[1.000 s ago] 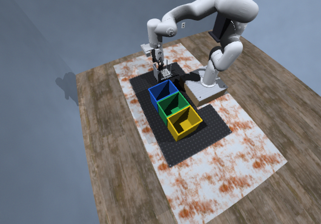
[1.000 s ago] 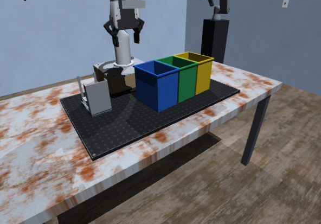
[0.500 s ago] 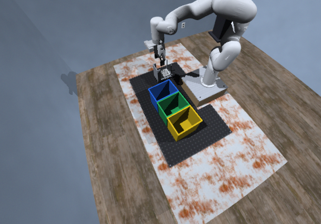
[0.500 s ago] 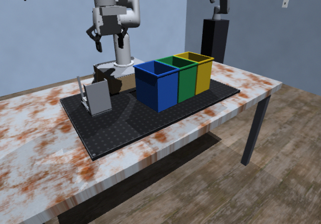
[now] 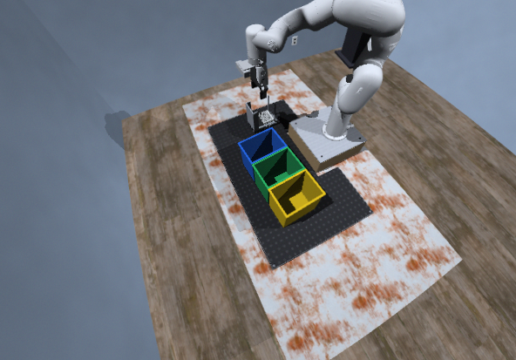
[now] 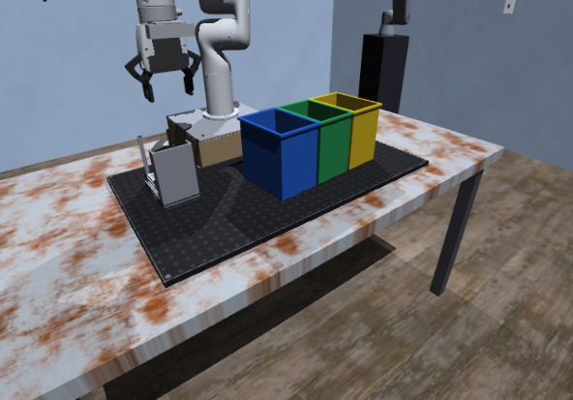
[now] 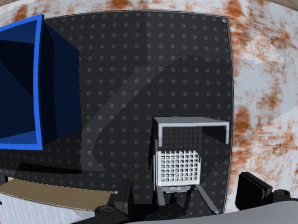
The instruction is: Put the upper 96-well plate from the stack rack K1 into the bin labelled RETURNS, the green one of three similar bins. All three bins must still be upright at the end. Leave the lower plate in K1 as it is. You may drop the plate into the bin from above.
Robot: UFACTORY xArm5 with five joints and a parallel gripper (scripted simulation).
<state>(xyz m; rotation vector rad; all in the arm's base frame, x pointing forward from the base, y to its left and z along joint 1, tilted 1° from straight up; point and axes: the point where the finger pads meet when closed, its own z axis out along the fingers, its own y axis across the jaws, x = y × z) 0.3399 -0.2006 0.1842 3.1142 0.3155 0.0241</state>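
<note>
Now: hand 230 mm above the white 96-well plate, 40 mm to the left of it and 20 mm past it. The rest, counted from my hand: blue bin (250 mm to the left, 180 mm below, 50 mm ahead); then green bin (370 mm to the left, 180 mm below, 20 mm ahead); then yellow bin (500 mm to the left, 180 mm below, 10 mm behind).
</note>
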